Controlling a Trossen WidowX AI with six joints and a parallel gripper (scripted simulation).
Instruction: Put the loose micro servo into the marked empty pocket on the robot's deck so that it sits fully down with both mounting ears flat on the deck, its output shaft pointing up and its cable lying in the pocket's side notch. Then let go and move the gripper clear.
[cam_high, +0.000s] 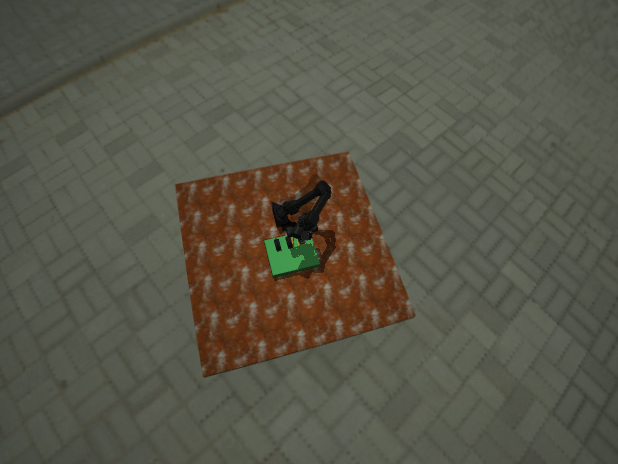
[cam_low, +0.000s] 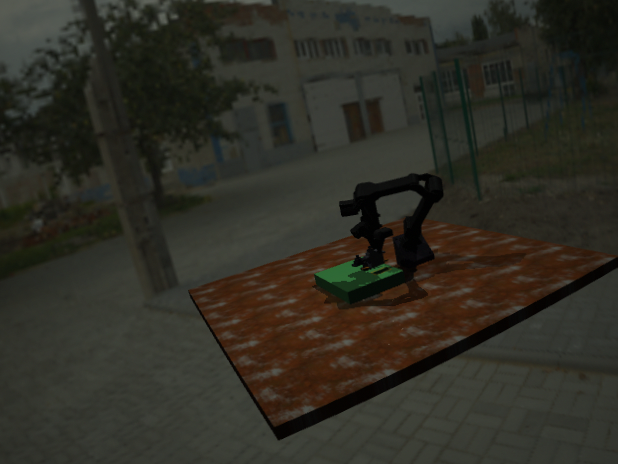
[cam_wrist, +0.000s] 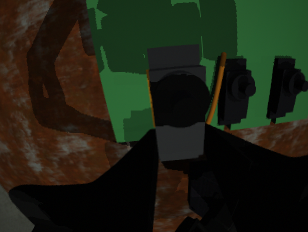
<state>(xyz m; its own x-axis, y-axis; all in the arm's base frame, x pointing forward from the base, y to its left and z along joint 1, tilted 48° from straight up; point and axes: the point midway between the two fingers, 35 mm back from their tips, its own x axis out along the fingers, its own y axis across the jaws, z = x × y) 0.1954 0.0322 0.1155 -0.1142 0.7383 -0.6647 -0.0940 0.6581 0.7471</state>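
The green deck is 120 mm ahead of my gripper tip, 60 mm to the right of it and 100 mm below it.
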